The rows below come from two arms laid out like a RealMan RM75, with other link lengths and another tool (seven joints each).
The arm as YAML. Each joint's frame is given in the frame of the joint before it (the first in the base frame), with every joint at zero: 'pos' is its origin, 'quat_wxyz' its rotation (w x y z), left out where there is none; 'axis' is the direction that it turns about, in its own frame. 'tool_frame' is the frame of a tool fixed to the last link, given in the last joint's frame.
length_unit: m
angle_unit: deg
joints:
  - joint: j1
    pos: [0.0, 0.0, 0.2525]
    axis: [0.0, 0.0, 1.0]
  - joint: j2
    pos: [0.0, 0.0, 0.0]
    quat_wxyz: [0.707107, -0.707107, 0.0, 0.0]
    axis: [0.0, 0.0, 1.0]
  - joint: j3
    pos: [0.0, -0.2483, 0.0]
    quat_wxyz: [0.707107, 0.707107, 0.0, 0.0]
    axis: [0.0, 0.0, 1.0]
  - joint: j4
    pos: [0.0, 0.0, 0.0]
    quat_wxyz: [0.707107, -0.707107, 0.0, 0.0]
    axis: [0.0, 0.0, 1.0]
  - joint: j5
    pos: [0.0, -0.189, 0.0]
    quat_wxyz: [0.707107, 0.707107, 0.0, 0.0]
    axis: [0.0, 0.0, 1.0]
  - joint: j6
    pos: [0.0, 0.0, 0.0]
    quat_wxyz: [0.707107, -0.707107, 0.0, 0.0]
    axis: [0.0, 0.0, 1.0]
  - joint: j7
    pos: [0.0, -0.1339, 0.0]
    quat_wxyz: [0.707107, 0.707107, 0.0, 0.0]
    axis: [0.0, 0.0, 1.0]
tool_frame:
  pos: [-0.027, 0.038, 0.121]
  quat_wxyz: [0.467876, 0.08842, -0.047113, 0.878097]
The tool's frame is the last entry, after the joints.
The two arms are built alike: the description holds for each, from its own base.
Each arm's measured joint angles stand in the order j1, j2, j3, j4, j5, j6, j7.
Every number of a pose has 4 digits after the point. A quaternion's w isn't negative.
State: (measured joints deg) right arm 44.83 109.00 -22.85 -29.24 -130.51 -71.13 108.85; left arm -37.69 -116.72 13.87 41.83 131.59 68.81 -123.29
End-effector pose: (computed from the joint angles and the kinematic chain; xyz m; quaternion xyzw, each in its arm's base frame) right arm 0.1951 0.4747 0.0048 0.0290 0.9457 0.3220 0.0335; left arm -0.2588 0.4417 -0.0029 -0.8185 0.3088 0.2273 0.4278
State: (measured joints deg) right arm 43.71 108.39 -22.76 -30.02 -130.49 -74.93 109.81; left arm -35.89 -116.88 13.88 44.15 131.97 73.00 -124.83
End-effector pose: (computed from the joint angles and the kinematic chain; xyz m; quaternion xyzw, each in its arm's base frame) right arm 0.1956 0.4630 0.0084 0.0315 0.9515 0.3052 0.0216; left arm -0.2604 0.4259 -0.0011 -0.8277 0.3071 0.2138 0.4182
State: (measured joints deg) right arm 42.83 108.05 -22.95 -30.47 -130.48 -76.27 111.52; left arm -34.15 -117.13 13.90 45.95 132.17 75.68 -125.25
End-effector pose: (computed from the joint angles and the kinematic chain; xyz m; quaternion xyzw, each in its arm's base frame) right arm 0.2001 0.4583 0.0114 0.0457 0.9534 0.2977 0.0177; left arm -0.2655 0.4128 0.0000 -0.8325 0.3065 0.2098 0.4111
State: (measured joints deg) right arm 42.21 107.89 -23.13 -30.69 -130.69 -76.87 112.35; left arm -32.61 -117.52 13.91 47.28 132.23 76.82 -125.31
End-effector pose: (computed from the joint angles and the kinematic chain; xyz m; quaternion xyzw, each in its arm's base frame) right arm 0.2046 0.4550 0.0119 0.0538 0.9545 0.2928 0.0185; left arm -0.2726 0.4038 0.0006 -0.8349 0.3023 0.2127 0.4078
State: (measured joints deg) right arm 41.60 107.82 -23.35 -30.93 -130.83 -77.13 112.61; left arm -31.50 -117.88 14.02 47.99 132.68 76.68 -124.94
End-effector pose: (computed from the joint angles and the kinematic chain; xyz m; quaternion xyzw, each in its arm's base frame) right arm 0.2094 0.4521 0.0121 0.0581 0.9548 0.2907 0.0216; left arm -0.2815 0.3980 -0.0006 -0.8356 0.2993 0.2223 0.4034
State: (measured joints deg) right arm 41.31 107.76 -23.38 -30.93 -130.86 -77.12 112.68; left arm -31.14 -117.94 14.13 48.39 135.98 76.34 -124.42
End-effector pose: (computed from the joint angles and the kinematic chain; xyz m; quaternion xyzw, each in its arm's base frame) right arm 0.2121 0.4512 0.0125 0.0609 0.9546 0.2906 0.0229; left arm -0.2957 0.3898 -0.0068 -0.8392 0.3052 0.2426 0.3792
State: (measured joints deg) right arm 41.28 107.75 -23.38 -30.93 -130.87 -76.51 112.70; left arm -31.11 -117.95 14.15 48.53 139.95 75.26 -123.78
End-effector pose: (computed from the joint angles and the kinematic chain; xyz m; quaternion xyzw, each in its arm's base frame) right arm 0.2140 0.4531 0.0134 0.0628 0.9532 0.2946 0.0259; left arm -0.3125 0.3828 -0.0128 -0.8410 0.3115 0.2683 0.3518
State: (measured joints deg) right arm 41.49 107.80 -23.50 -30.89 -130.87 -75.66 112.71; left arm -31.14 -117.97 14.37 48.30 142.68 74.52 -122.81
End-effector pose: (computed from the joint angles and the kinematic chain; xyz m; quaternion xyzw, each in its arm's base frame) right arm 0.2146 0.4562 0.0136 0.0632 0.9517 0.2990 0.0293; left arm -0.3235 0.3767 -0.0184 -0.8409 0.3210 0.2844 0.3301
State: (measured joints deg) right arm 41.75 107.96 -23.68 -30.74 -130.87 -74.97 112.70; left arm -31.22 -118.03 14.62 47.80 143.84 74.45 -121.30
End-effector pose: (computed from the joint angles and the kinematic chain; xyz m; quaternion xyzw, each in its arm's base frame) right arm 0.2140 0.4583 0.0121 0.0629 0.9511 0.3007 0.0312; left arm -0.3268 0.3721 -0.0240 -0.8392 0.3348 0.2883 0.3171
